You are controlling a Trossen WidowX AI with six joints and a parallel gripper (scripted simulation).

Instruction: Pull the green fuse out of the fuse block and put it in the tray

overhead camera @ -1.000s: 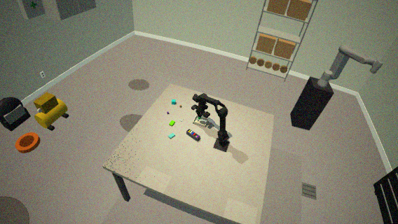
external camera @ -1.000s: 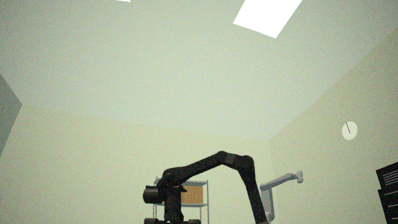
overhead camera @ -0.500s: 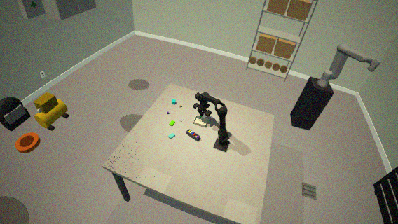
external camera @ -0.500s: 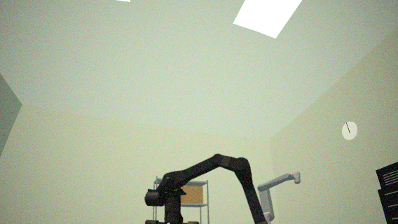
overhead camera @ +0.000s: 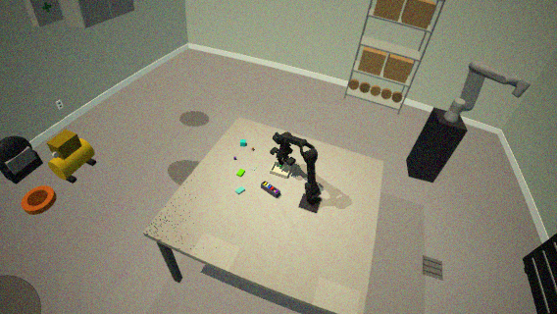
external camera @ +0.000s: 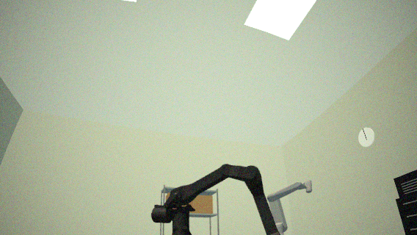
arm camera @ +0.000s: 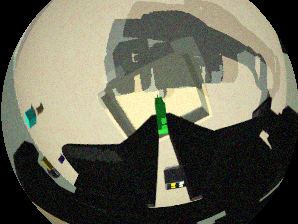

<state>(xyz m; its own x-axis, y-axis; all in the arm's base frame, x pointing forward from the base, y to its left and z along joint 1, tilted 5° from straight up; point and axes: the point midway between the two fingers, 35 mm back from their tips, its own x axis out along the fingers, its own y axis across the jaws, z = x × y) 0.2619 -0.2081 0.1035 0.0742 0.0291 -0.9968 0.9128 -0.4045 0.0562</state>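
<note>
The green fuse lies 1 cm below my gripper tip. From my gripper tip the other things lie so: tray: 6 cm below; then purple fuse: 3 cm behind, 23 cm to the left, 4 cm below; then red fuse: 1 cm ahead, 21 cm to the left, 4 cm below.
</note>
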